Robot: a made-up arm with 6 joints. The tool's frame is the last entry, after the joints.
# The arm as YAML. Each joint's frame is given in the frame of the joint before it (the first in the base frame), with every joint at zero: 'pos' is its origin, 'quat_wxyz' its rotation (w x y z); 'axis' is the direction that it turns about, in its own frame. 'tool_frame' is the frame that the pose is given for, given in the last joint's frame.
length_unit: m
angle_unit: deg
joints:
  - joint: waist
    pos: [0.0, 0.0, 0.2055]
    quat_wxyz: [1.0, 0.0, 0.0, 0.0]
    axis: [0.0, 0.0, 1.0]
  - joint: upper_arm
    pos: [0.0, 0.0, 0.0]
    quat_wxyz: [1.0, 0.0, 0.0, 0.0]
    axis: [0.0, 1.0, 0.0]
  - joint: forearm
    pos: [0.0, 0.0, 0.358]
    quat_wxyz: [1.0, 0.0, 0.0, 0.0]
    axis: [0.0, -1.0, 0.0]
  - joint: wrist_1
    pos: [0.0, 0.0, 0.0]
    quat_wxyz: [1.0, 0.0, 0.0, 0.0]
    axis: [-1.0, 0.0, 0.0]
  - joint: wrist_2
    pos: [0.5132, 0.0, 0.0]
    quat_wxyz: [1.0, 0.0, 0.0, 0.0]
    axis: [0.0, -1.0, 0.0]
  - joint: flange
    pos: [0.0, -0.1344, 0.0]
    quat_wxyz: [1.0, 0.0, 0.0, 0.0]
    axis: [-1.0, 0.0, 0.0]
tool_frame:
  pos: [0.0, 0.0, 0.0]
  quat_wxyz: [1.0, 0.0, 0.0, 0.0]
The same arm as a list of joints. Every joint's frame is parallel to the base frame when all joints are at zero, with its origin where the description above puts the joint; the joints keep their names.
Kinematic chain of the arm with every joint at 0, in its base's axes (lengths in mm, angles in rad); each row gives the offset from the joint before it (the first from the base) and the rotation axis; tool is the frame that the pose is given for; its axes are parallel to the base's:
waist: xyz 0 0 205.5 axis +z
upper_arm: xyz 0 0 0 axis +y
forearm: xyz 0 0 358 axis -y
wrist_1: xyz 0 0 0 axis -x
wrist_2: xyz 513.2 0 0 axis -y
flange: xyz 0 -134.4 0 axis -x
tool: xyz 0 0 0

